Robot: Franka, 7 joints.
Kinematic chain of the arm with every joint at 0, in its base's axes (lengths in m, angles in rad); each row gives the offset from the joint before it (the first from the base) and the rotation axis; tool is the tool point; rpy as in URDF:
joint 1: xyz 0 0 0.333 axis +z
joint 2: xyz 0 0 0 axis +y
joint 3: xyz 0 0 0.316 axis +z
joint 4: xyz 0.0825 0 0 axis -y
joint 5: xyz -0.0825 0 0.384 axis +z
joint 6: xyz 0 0 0 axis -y
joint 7: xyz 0.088 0 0 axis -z
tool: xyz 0 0 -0.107 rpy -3.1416 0 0
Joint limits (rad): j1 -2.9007..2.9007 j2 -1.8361..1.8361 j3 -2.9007..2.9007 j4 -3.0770..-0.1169 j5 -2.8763..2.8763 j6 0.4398..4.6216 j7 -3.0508..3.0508
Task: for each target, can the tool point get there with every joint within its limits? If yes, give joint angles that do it. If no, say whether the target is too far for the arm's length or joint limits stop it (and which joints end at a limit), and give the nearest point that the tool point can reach.
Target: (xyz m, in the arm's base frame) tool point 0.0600 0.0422 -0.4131
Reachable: no: joint limits stop it (at a limit: joint 2) | nearest point 0.0846 0.0595 -0.3294 | short by 0.089 m
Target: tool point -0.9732 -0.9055 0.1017
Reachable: no: too far | nearest point -0.6188 -0.5757 0.1859 | short by 0.491 m
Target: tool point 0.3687 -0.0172 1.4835
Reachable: no: too far | nearest point 0.2618 -0.0122 1.1499 | short by 0.350 m
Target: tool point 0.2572 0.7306 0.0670
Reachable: yes | joints -1.4843 -1.4378 2.4600 -1.0096 1.5082 2.6197 -1.9606
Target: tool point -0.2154 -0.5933 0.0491
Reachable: yes | joints 0.4130 -1.3165 -2.3633 -1.6264 1.2242 2.0122 0.2670
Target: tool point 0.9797 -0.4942 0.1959
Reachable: no: too far | nearest point 0.7600 -0.3834 0.2266 | short by 0.248 m
